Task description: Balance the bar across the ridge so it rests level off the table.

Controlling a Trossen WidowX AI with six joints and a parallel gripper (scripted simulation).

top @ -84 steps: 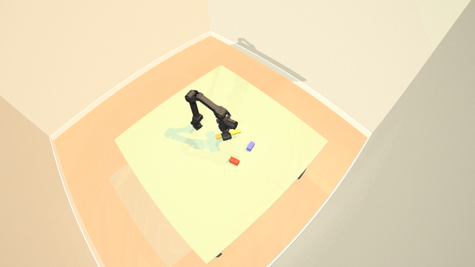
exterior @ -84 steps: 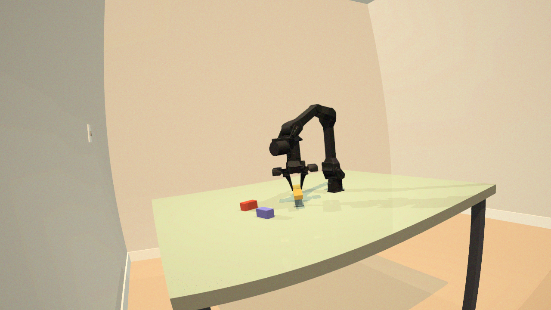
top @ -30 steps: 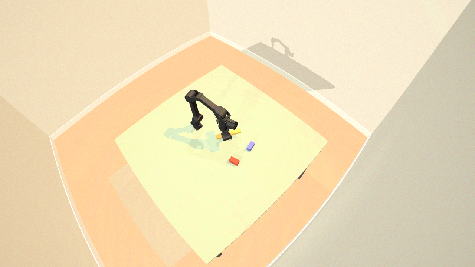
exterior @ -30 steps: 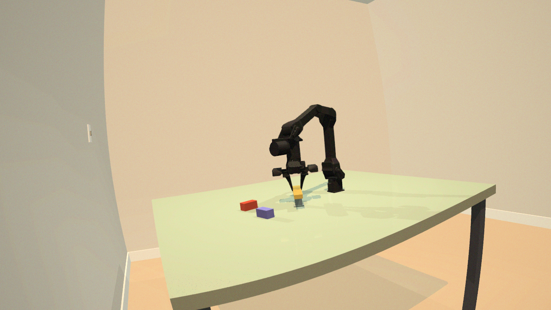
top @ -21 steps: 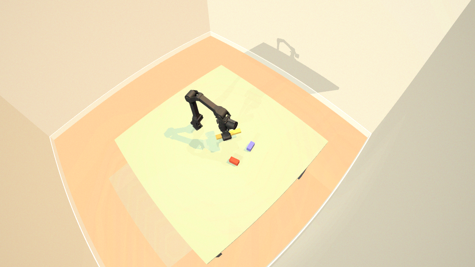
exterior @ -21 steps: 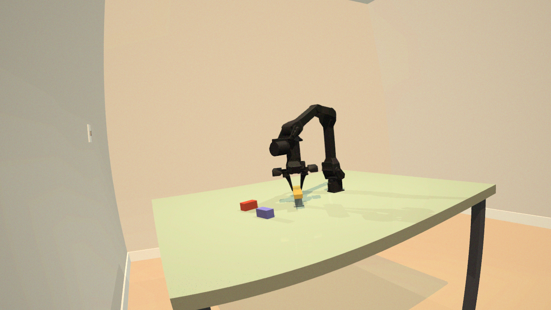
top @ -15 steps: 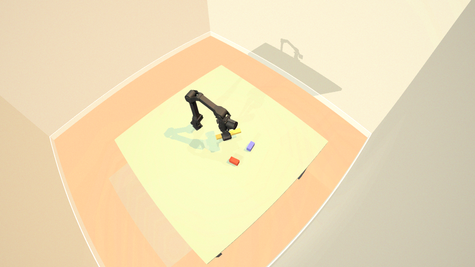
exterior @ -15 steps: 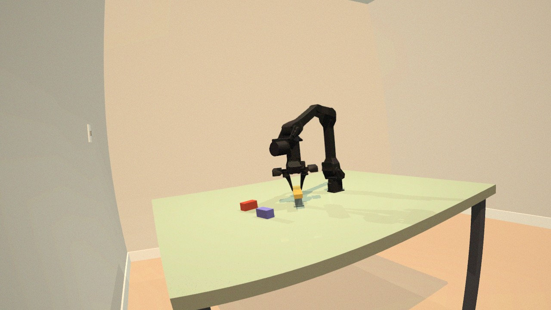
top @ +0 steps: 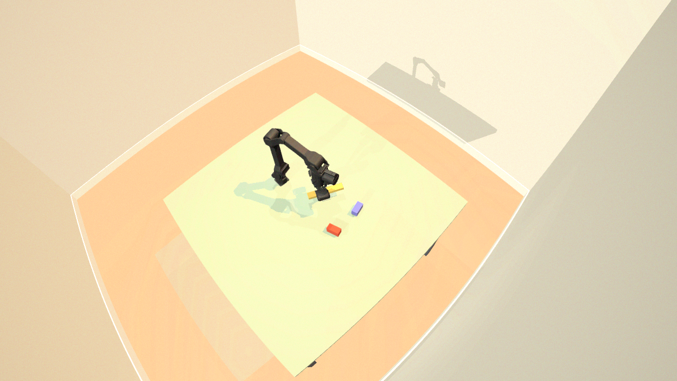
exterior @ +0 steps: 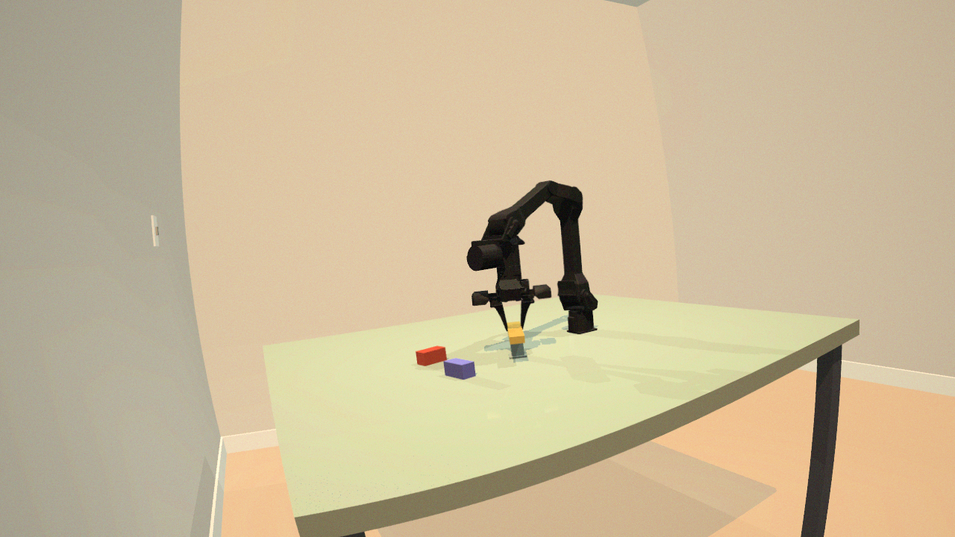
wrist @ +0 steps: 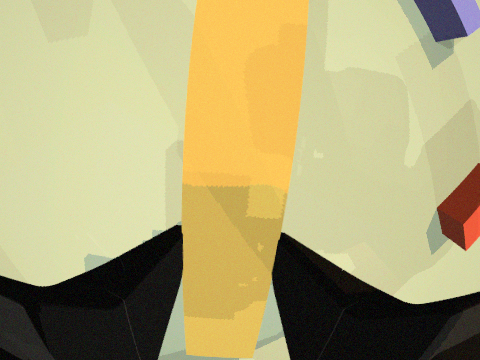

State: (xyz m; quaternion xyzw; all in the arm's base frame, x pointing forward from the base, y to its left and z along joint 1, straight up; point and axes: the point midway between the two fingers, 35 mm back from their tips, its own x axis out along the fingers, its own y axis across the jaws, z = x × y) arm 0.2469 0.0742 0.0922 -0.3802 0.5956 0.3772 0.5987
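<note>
The yellow bar lies 3 cm to the left of my gripper tip and 1 cm ahead of it. Round my gripper tip: purple block 19 cm ahead, 9 cm to the left, 4 cm below; red block 19 cm ahead, 8 cm to the right, 4 cm below.
</note>
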